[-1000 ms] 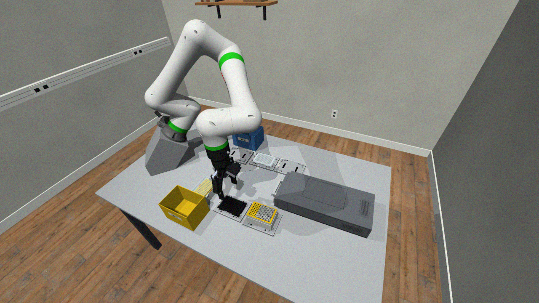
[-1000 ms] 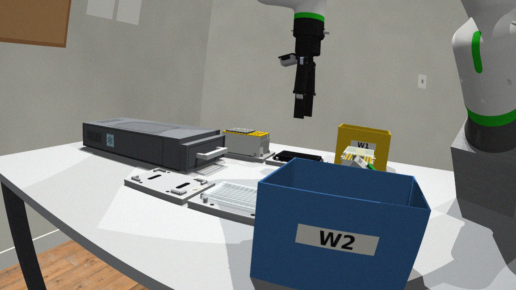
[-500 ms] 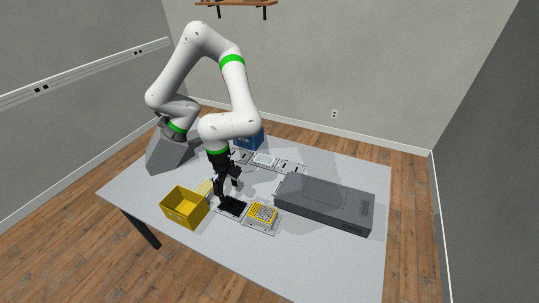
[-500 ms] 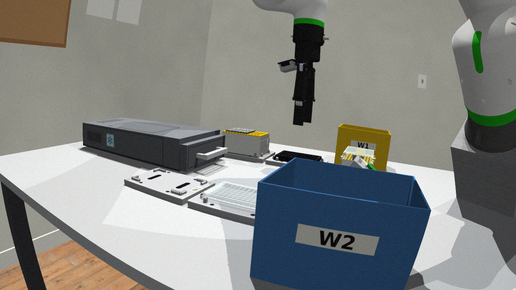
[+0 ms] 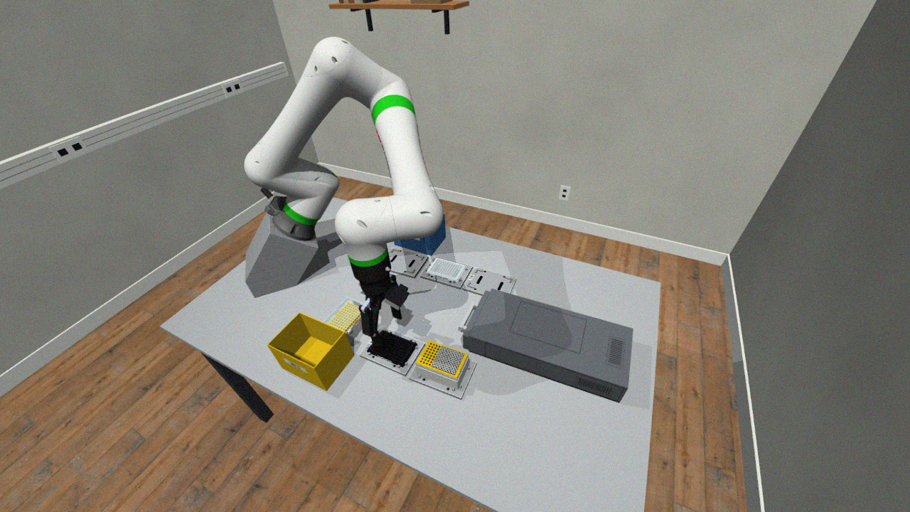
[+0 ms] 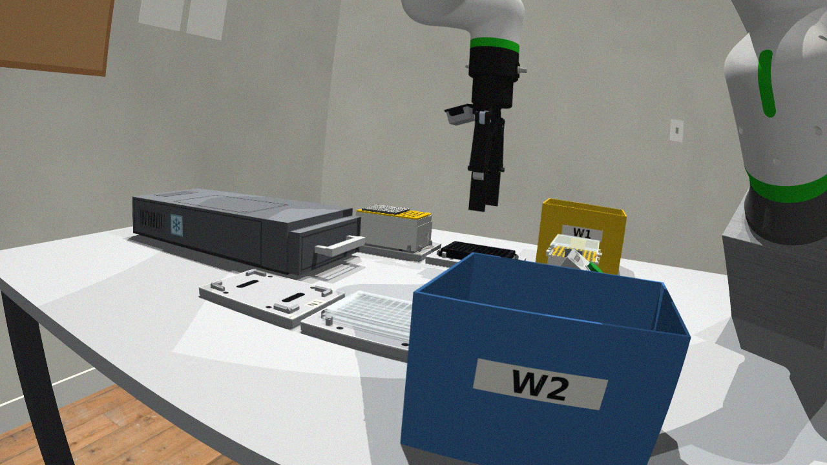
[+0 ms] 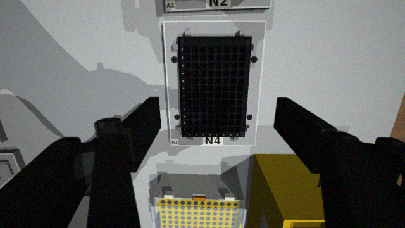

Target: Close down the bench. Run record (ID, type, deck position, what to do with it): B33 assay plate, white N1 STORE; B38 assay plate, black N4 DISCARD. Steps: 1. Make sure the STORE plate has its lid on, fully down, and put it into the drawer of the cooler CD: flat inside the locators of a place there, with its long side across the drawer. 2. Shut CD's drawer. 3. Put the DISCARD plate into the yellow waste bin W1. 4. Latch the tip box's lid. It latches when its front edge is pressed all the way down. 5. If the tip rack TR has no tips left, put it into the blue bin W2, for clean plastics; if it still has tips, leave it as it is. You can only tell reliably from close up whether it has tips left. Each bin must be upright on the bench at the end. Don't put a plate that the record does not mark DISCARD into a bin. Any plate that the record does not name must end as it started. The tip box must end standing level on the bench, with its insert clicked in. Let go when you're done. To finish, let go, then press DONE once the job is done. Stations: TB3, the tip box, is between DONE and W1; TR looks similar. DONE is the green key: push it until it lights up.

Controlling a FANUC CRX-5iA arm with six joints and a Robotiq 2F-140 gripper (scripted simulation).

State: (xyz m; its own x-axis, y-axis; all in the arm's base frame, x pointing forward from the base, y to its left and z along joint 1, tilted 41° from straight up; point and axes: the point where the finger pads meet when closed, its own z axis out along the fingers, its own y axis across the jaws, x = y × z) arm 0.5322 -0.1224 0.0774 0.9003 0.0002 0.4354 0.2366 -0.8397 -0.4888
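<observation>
Now: hand 110 mm above the black assay plate. From my hand the other things lie so: yellow bin W1 (150 mm behind, 170 mm to the right, 90 mm below); DONE key box (240 mm behind, 140 mm to the left, 70 mm below); tip rack TR (160 mm ahead, 40 mm to the left, 70 mm below).
</observation>
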